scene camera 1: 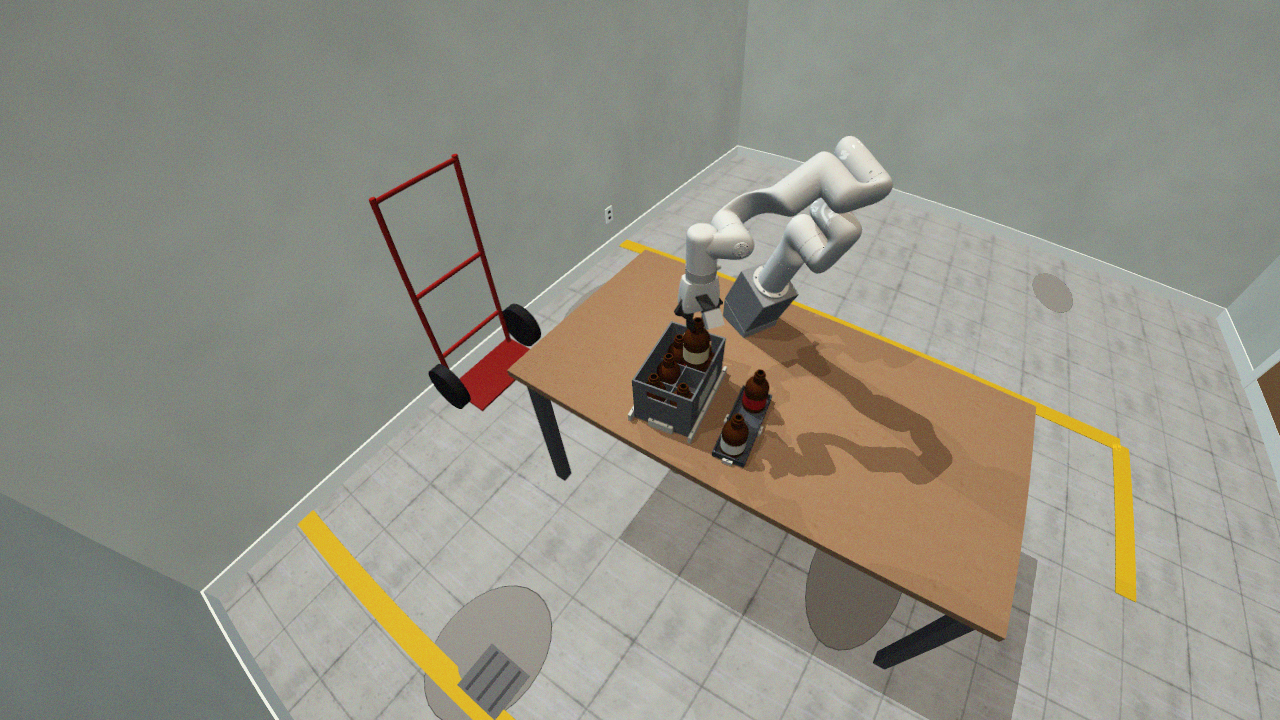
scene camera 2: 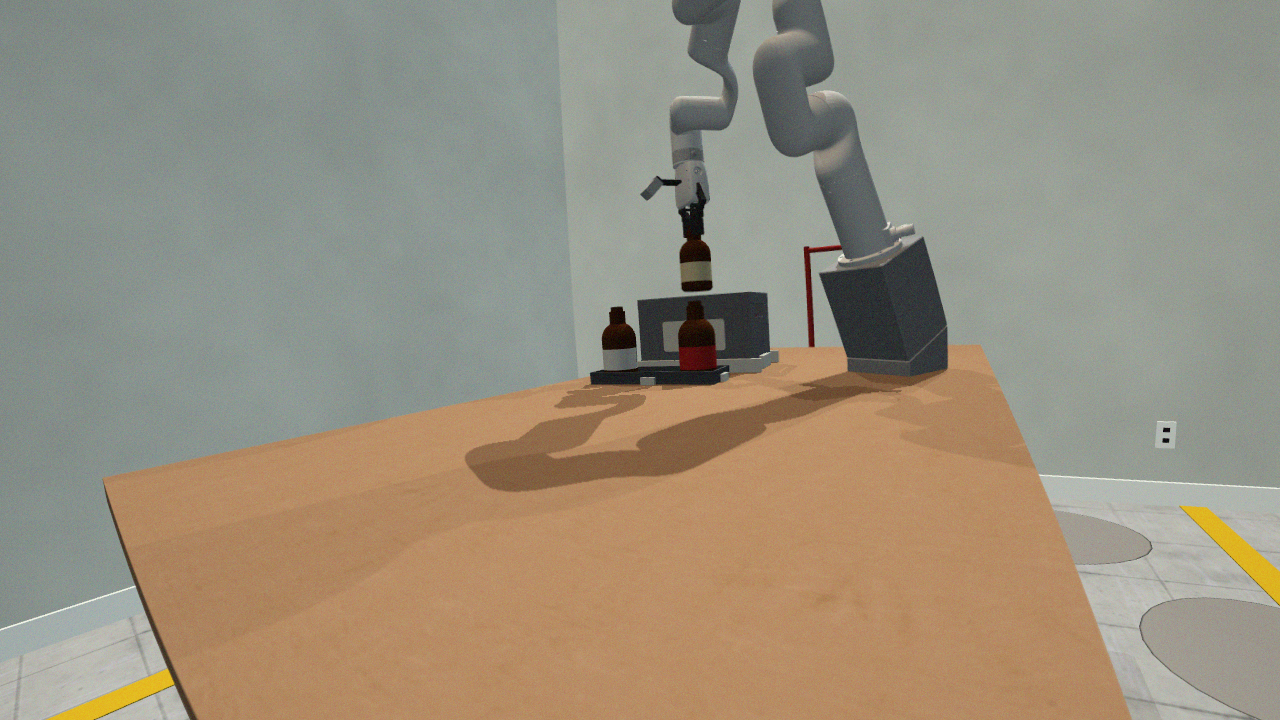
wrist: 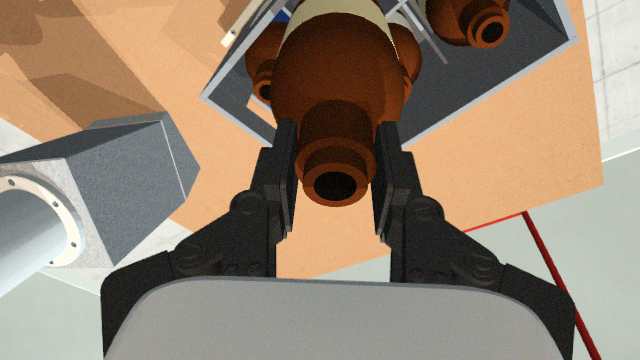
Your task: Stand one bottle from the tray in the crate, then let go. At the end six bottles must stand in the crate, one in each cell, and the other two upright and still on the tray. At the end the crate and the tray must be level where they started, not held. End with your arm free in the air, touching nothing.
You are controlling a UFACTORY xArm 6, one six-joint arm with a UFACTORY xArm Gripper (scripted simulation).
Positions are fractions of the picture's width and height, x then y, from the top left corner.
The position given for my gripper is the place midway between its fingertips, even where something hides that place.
Observation:
In view: my gripper (wrist: 0.52, 0.40) and a grey crate (scene camera 1: 0.55, 0.53).
The grey crate also shows in the wrist view (wrist: 0.70, 0.23).

